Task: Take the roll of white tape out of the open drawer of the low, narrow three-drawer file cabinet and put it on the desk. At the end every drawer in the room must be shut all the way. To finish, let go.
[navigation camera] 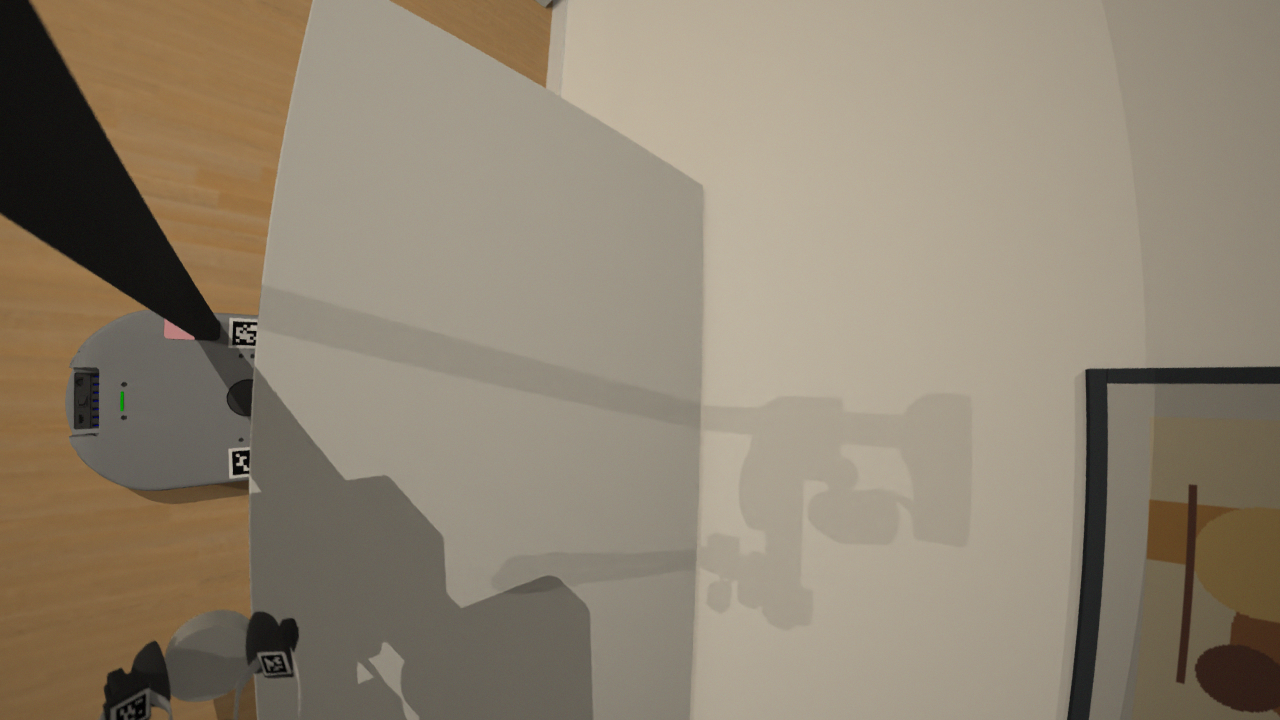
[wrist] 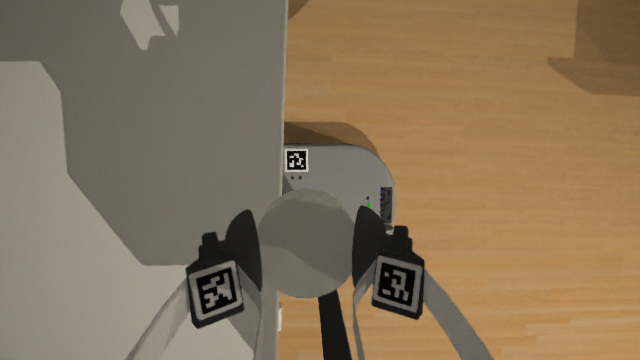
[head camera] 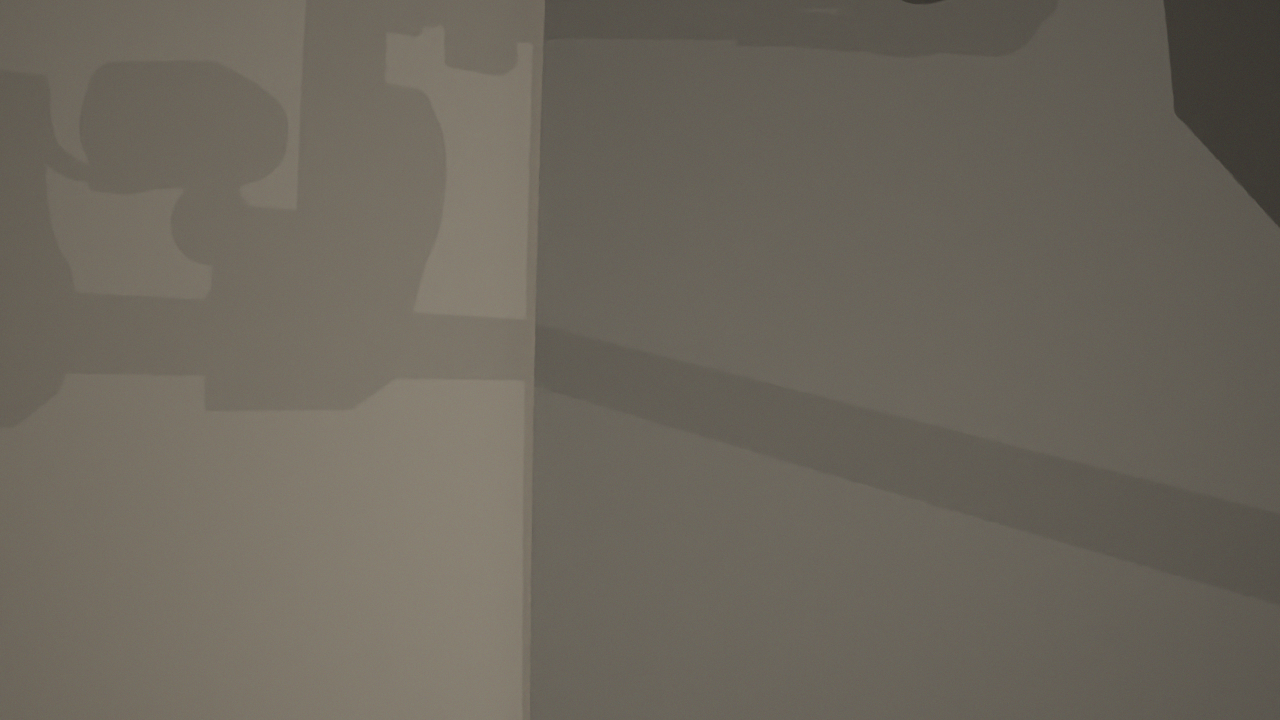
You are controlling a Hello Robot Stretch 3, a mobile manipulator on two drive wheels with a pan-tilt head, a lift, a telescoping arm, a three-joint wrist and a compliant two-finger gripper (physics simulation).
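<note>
The roll of white tape (navigation camera: 207,658) (wrist: 306,245) shows as a pale grey disc. My gripper (navigation camera: 212,660) (wrist: 306,235) is shut on it, one fingertip on each side. The desk (head camera: 805,223) (navigation camera: 501,223) (wrist: 150,150) is a wide grey-white top. In the wrist view the roll overlaps the desk's long edge, with most of it on the floor side of that edge. Its height relative to the top is hard to tell. In the head view the roll and gripper do not show. The file cabinet and its drawers do not show as such in any view.
The robot's base (navigation camera: 161,402) (wrist: 340,172) stands by the desk's long edge, with the dark mast (navigation camera: 98,170) (wrist: 334,325) above it. A wall (head camera: 268,537) (navigation camera: 895,223) borders the desk's far side. A framed picture (navigation camera: 1094,501) hangs there. Wood floor (navigation camera: 179,179) (wrist: 475,175) lies beside the desk.
</note>
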